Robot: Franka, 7 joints.
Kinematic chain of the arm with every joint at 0, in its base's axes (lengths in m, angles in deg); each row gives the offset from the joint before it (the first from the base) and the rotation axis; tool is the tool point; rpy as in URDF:
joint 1: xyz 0 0 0.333 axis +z
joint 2: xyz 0 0 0 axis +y
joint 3: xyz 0 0 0.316 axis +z
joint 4: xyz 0.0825 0 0 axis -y
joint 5: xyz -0.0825 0 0.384 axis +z
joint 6: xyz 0 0 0 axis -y
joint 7: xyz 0.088 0 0 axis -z
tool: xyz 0 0 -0.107 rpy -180 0 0
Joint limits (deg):
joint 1: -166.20..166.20
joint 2: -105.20..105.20
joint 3: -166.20..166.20
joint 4: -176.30..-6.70
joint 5: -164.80..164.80
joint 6: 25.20..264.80
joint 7: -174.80..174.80
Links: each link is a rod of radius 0.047 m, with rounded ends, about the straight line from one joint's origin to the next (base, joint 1, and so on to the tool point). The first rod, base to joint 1, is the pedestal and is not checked.
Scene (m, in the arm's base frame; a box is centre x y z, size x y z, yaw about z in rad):
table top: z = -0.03
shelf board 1: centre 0 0.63 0.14 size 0.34 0.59 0.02 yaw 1.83
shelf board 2: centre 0 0.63 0.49 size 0.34 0.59 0.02 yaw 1.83
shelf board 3: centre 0 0.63 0.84 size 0.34 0.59 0.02 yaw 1.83
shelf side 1: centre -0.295 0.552 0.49 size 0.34 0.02 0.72 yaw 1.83
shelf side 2: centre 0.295 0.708 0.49 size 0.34 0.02 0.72 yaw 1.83
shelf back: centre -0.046 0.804 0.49 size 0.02 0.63 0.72 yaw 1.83
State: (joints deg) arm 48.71 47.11 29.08 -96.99 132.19 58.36 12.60
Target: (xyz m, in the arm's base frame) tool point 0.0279 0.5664 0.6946
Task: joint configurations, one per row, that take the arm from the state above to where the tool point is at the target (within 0.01 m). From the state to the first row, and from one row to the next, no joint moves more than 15 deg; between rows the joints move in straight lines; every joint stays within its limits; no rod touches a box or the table.
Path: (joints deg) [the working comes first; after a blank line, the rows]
Joints at the target: 48.65 18.93 36.32 -90.17 129.99 44.69 12.60
Straight joint move there: touches shelf board 2.

1: 43.36 39.46 25.25 -109.40 127.49 50.65 12.60
2: 38.01 31.80 21.42 -121.81 122.80 42.94 12.60
3: 32.66 24.15 17.59 -134.23 118.10 35.23 12.60
4: 27.31 16.50 13.76 -146.64 113.40 27.53 12.60
5: 31.07 2.46 12.04 -140.97 113.55 26.75 12.60
6: 34.84 -11.58 10.32 -135.31 113.70 25.98 12.60
7: 38.60 -25.61 8.60 -129.65 113.86 25.20 12.60
8: 41.95 -10.77 17.84 -116.49 119.23 31.70 12.60
9: 45.30 4.08 27.08 -103.33 124.61 38.19 12.60
10: 48.65 18.93 36.32 -90.17 129.99 44.69 12.60

